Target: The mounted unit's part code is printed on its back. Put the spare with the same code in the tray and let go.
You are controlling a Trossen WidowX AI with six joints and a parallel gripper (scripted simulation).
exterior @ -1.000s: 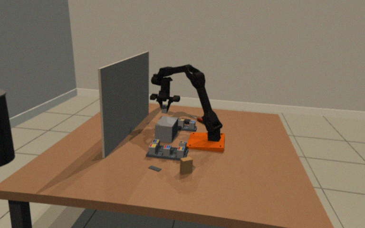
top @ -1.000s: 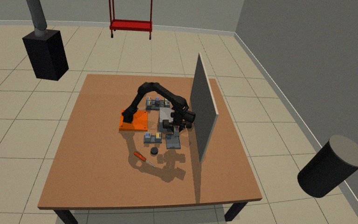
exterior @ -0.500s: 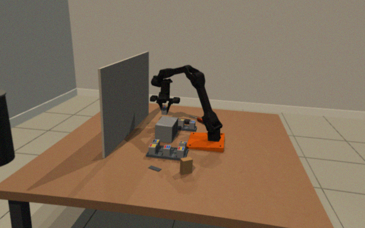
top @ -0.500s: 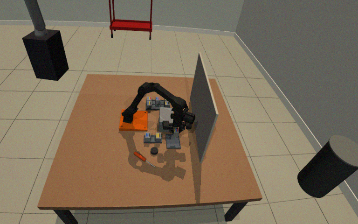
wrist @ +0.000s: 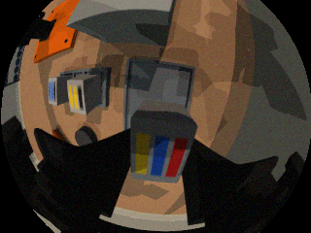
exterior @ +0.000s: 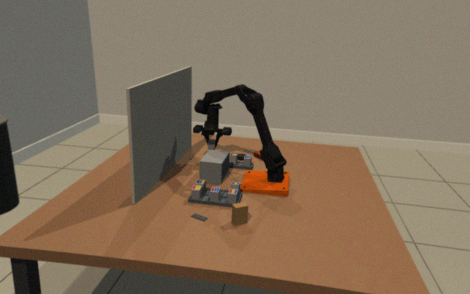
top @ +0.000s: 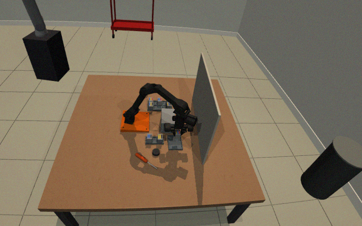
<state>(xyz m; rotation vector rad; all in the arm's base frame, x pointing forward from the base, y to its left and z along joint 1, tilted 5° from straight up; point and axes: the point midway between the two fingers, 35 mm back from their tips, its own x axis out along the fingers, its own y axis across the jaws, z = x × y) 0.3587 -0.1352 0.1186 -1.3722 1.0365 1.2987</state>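
My gripper tip is 80 mm above the dark grey tray and 10 mm past it. From my gripper tip the other things lie so: grey mounted unit 170 mm to the left, 80 mm behind, 30 mm below; then black puck 130 mm behind, 110 mm to the right, 70 mm below; then grey spare 20 mm above.
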